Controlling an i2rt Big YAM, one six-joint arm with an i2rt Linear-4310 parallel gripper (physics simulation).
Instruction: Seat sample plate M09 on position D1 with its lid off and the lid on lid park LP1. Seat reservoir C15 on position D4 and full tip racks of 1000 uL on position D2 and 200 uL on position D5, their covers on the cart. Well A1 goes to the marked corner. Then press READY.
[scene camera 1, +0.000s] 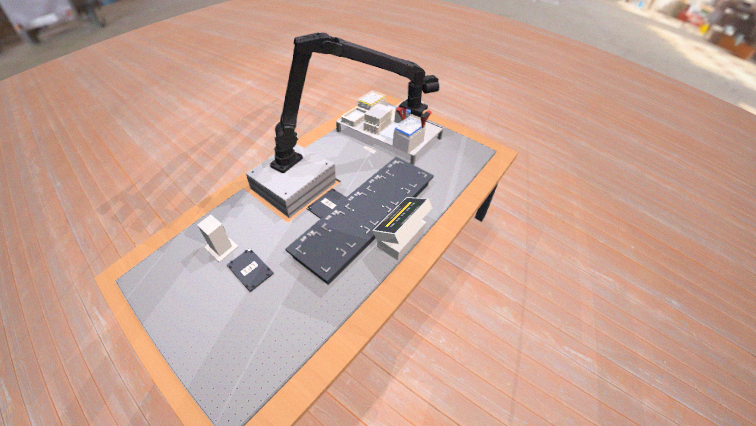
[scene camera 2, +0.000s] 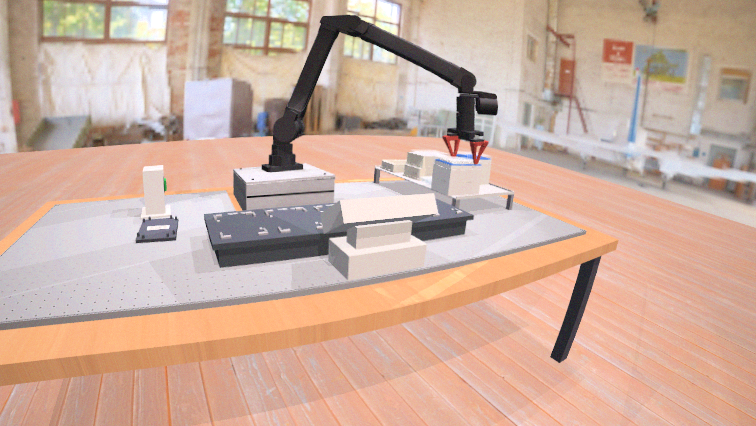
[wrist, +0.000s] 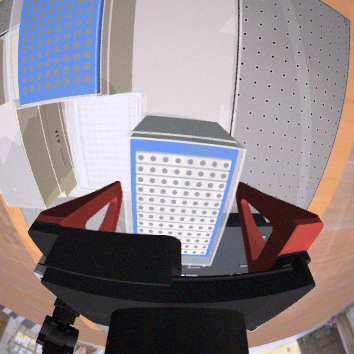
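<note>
My gripper (scene camera 1: 412, 122) (scene camera 2: 465, 158) (wrist: 178, 187) is open and empty. In the wrist view its red fingers stand on either side of a blue-rimmed tip rack (scene camera 1: 408, 134) (scene camera 2: 457, 177) (wrist: 182, 200) with white rows and a clear cover, at the near end of the cart (scene camera 1: 383, 135) (scene camera 2: 493, 189) (wrist: 182, 55). A second rack (wrist: 60, 50) has a blue top with grey holes. A yellow-rimmed rack (scene camera 1: 371, 99) stands at the cart's far end. Pale stacked labware (scene camera 1: 377, 117) (scene camera 2: 423, 157) stands between. The dark deck (scene camera 1: 338, 243) (scene camera 2: 275, 256) holds no labware. Lid park LP1 (scene camera 1: 249, 269) (scene camera 2: 157, 228) is bare.
A low pale item (scene camera 1: 353, 116) (scene camera 2: 394, 165) and a translucent flat item (wrist: 107, 140) sit on the cart. A slanted display (scene camera 1: 401, 218) (scene camera 2: 388, 209) stands beside the deck. A white post (scene camera 1: 214, 235) (scene camera 2: 153, 189) with a green button (scene camera 2: 165, 184) stands behind LP1.
</note>
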